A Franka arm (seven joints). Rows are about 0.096 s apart.
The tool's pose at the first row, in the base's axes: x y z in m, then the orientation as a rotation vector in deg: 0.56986, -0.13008, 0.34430, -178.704, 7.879, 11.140
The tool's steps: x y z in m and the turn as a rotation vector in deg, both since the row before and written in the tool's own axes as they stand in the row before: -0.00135, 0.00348, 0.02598, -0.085, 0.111, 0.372; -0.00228, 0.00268, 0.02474, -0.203, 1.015, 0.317; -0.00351, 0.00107, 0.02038, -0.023, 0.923, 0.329; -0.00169, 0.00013, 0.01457, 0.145, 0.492, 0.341; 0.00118, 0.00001, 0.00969, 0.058, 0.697, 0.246
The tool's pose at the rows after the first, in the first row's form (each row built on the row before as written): 0.56501, -0.13294, 0.31866, -178.800, 8.457, 10.983; 0.55950, -0.13497, 0.29437, -179.135, 8.954, 9.431; 0.55379, -0.13544, 0.27447, -179.264, 9.476, 7.995; 0.55081, -0.13525, 0.26011, -179.164, 10.016, 7.211; 0.55121, -0.13528, 0.25036, -179.173, 10.407, 6.117
